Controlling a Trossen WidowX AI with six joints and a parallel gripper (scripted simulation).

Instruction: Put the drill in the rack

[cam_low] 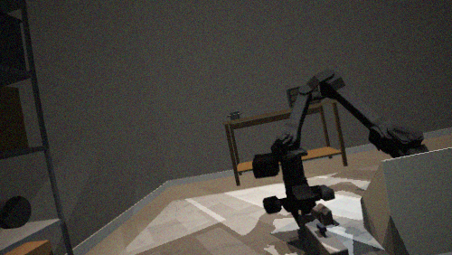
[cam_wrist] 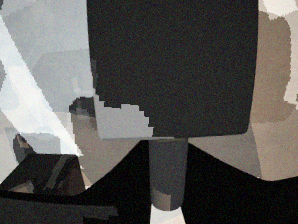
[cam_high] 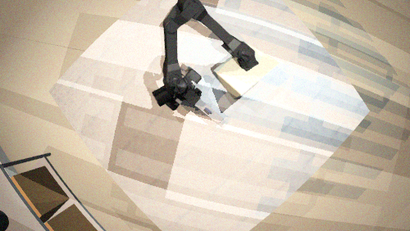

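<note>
Now: gripper tip 20 mm past the drill, 50 mm to the right of it and 30 mm below it. Round my gripper tip: dark block (60 mm behind, 70 mm to the right); blue key (40 mm behind, 130 mm to the left, 30 mm above).
</note>
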